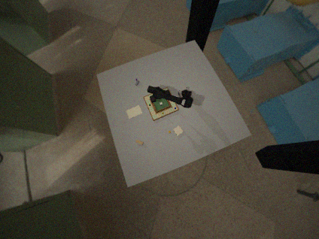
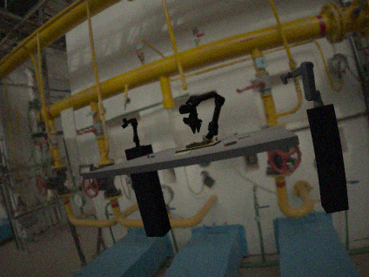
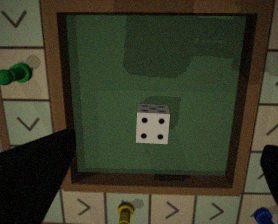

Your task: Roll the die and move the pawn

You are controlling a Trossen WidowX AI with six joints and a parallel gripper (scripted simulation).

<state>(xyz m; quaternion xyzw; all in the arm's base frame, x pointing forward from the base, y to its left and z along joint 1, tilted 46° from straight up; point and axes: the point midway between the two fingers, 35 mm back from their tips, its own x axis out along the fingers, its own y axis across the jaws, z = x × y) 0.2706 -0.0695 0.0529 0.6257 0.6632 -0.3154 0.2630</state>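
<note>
My gripper tip is 100 mm past the orange pawn, 80 mm above it and 60 mm to the left of it. Round my gripper tip: blue pawn (120 mm to the left, 110 mm behind, 80 mm below); green tray (100 mm below, 10 mm ahead); white die (80 mm below, 20 mm to the left, 10 mm ahead).
</note>
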